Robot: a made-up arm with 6 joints. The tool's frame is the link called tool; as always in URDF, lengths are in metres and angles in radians.
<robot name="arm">
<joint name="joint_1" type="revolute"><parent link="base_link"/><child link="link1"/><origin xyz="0 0 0.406" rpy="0 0 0"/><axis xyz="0 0 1"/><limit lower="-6.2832" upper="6.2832"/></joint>
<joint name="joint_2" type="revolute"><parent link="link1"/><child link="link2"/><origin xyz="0 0 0" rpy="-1.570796 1.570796 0"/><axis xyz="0 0 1"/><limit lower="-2.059" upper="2.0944"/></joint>
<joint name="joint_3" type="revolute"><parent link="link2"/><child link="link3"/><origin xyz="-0.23 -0.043 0" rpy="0 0 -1.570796"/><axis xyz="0 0 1"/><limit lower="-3.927" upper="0.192"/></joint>
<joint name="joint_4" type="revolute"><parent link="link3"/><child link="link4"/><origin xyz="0.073 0.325 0" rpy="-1.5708 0 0"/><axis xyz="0 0 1"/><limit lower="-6.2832" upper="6.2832"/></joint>
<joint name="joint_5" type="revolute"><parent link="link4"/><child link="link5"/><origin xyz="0 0 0" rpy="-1.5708 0 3.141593"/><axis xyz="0 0 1"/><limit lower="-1.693" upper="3.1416"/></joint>
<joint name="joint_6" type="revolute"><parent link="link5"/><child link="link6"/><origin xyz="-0.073 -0.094 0" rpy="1.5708 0 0"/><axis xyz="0 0 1"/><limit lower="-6.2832" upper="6.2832"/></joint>
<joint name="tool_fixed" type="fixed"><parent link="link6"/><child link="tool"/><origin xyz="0 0 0" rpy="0 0 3.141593"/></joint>
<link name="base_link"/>
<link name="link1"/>
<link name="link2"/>
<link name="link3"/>
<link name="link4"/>
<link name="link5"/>
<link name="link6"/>
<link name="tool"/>
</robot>
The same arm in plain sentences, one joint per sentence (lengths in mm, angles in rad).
The arm has six revolute joints in a row. What follows holds with every joint at zero, and every direction is one of the base frame's.
The first joint is mounted 406 mm along +z from the base frame's origin and rotates about +z, from -6.2832 to 6.2832 rad.
The second joint is mounted at the same point as the first joint and rotates about +y, from -2.059 to 2.0944 rad.
The third joint is mounted 43 mm along +x and 230 mm along +z from the second joint and rotates about +y, from -3.927 to 0.192 rad.
The fourth joint is mounted 73 mm along +x and 325 mm along -z from the third joint and rotates about -z, from -6.2832 to 6.2832 rad.
The fifth joint is mounted at the same point as the fourth joint and rotates about +y, from -1.693 to 3.1416 rad.
The sixth joint is mounted 73 mm along +x and 94 mm along -z from the fifth joint and rotates about -z, from -6.2832 to 6.2832 rad.
The tool frame, which is the frame that the pose is given for, is mounted at the same point as the sixth joint; its axes are the base frame's turned by roll 3.1416, pitch 0 and yaw 0 rad (as in URDF: about the fixed x, then y, then z).

